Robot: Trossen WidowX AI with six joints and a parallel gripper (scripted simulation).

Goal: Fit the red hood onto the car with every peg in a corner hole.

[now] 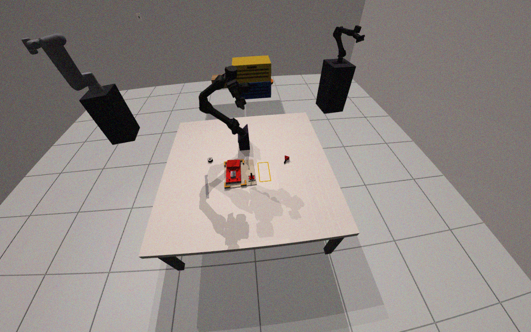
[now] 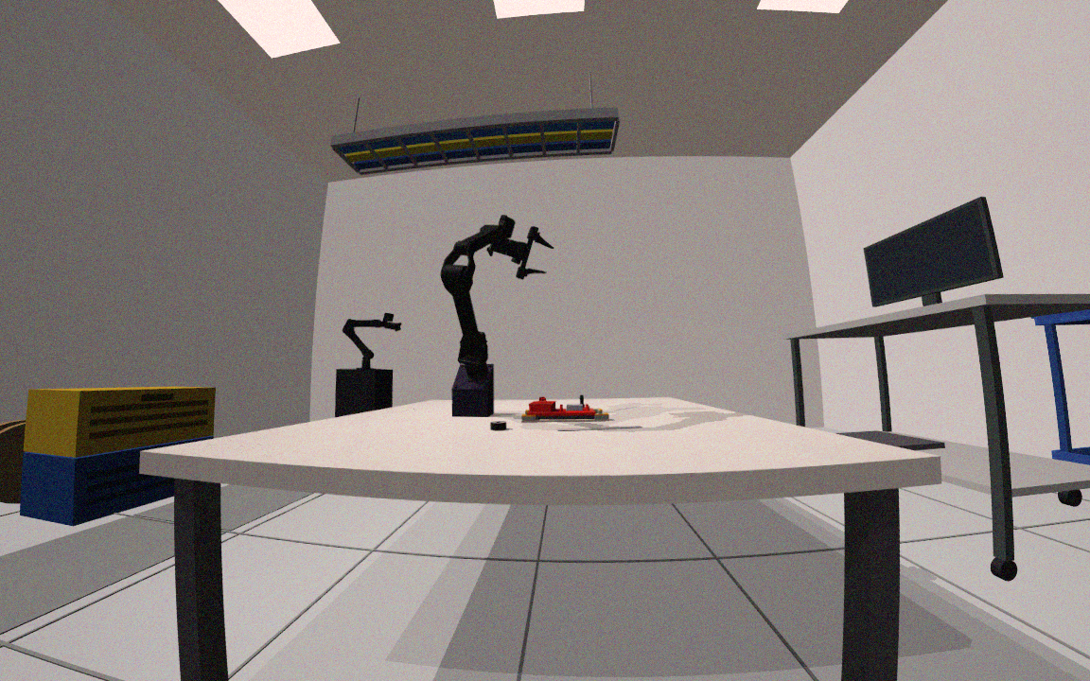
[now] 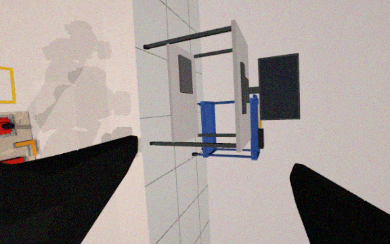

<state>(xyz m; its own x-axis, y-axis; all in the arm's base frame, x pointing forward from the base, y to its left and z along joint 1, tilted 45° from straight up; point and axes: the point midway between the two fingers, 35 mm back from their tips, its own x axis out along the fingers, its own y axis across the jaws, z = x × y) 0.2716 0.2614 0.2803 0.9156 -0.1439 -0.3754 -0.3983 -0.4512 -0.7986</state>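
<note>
Now: the red hood 500 mm below my gripper tip, 110 mm to the right of it and 40 mm behind it. From my gripper tip the other things lie so: grey engine block (520 mm below, 120 mm to the right, 60 mm ahead); then small black wheel (540 mm below, 290 mm to the right, 160 mm behind).
</note>
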